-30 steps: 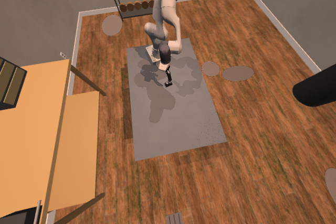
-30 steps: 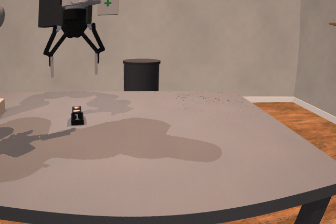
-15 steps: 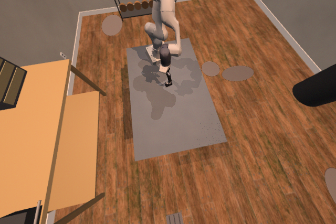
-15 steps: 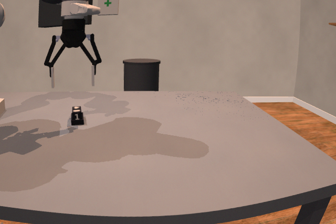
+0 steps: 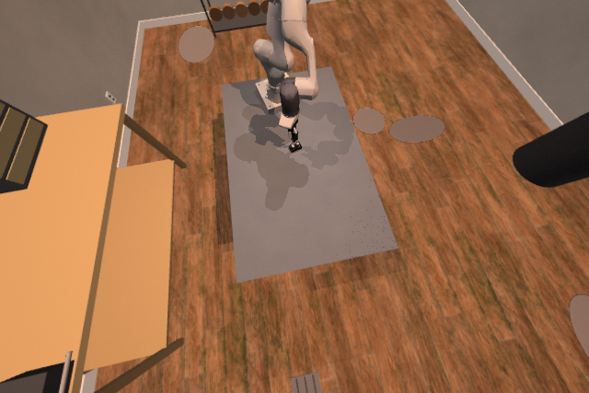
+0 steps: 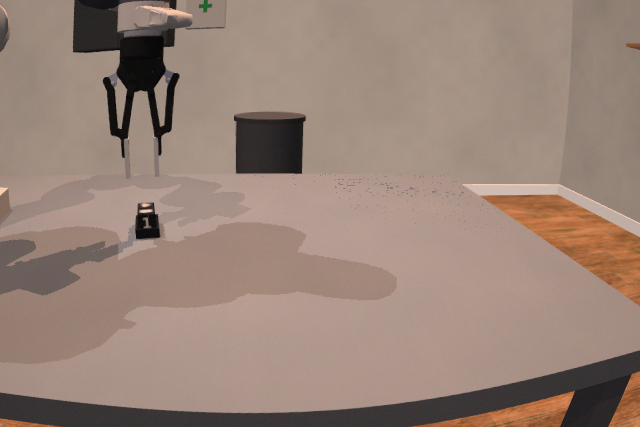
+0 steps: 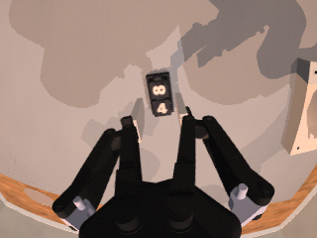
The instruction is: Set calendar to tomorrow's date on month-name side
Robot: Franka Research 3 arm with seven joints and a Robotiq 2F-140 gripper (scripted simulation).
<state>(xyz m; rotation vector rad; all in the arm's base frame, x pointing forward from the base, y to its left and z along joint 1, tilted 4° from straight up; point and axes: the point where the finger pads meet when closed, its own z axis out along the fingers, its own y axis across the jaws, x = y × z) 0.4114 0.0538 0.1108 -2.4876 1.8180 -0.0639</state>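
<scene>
My gripper is now 13 cm above the tray and 2 cm to the right of it.
</scene>
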